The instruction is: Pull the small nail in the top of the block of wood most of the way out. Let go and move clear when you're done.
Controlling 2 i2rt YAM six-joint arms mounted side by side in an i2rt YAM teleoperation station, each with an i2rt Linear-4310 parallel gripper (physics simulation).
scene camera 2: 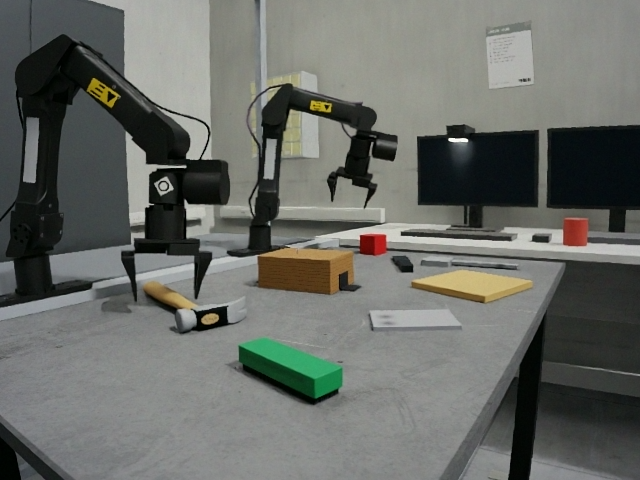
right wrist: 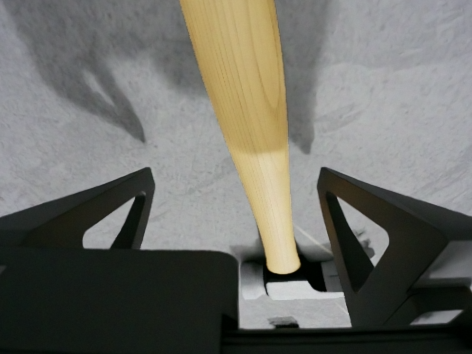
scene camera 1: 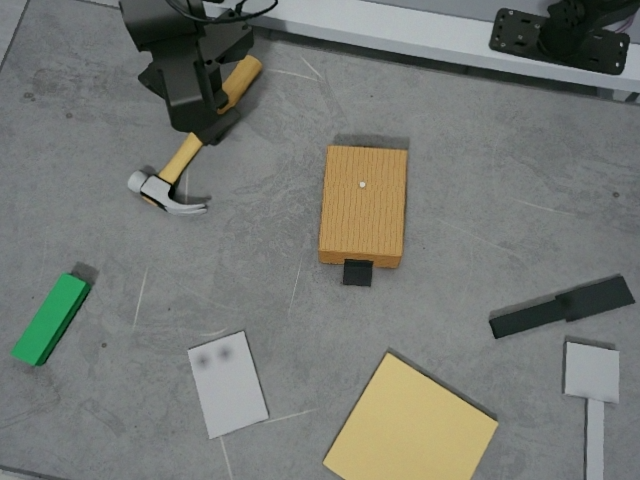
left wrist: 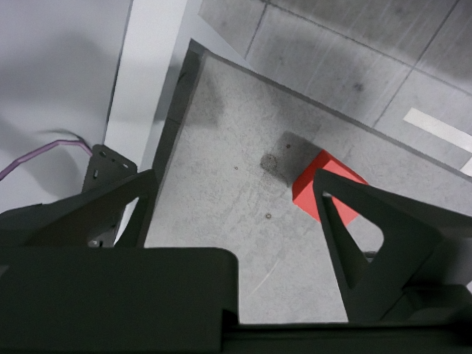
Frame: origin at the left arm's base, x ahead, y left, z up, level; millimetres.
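Where they show: left gripper, fingertip midpoint: [scene camera 2: 348, 204] [left wrist: 235, 177]; right gripper, fingertip midpoint: [scene camera 2: 166, 299] [right wrist: 235, 176]; left arm's base at its link origin: [scene camera 2: 259, 252] [scene camera 1: 556, 44]; right arm's base at its link origin: [scene camera 2: 36, 296].
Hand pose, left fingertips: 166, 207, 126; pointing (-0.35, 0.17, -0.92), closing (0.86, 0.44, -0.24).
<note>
Each offset is from my left fingertips to the top centre of the thing, as dx, dy, dz. "pt": to the spot under its first point.
The wooden block {+176, -427, -74} [scene camera 1: 361, 222] [scene camera 2: 294, 271] lies flat on the table. The small nail {+160, -433, -66} [scene camera 1: 362, 184] [scene camera 2: 297, 251] shows as a pale round head on its top, with a thin shank standing up in scene camera 2. A claw hammer {+115, -675, -106} [scene camera 1: 179, 159] [scene camera 2: 210, 317] [right wrist: 250, 110] lies on the table left of the block, its claw pointing toward the block's side. My right gripper [scene camera 2: 165, 298] [right wrist: 235, 176] is open, pointing down over the hammer's handle, which runs between its fingers without being gripped. My left gripper [scene camera 2: 349, 203] [left wrist: 235, 177] is open and empty, high above the table.
A black tab {pt +264, -411, -135} [scene camera 1: 357, 272] sits at the block's near end. A green block {+439, -794, -110} [scene camera 1: 51, 317] [scene camera 2: 289, 369], a grey plate {+460, -541, -132} [scene camera 1: 228, 384], a yellow board {+467, -289, -125} [scene camera 1: 413, 418], a black bar {+242, -131, -122} [scene camera 1: 560, 305], a pale paddle {+393, -76, -124} [scene camera 1: 591, 372] and a red cube {+85, -4, -84} [scene camera 2: 373, 244] [left wrist: 332, 187] lie around.
</note>
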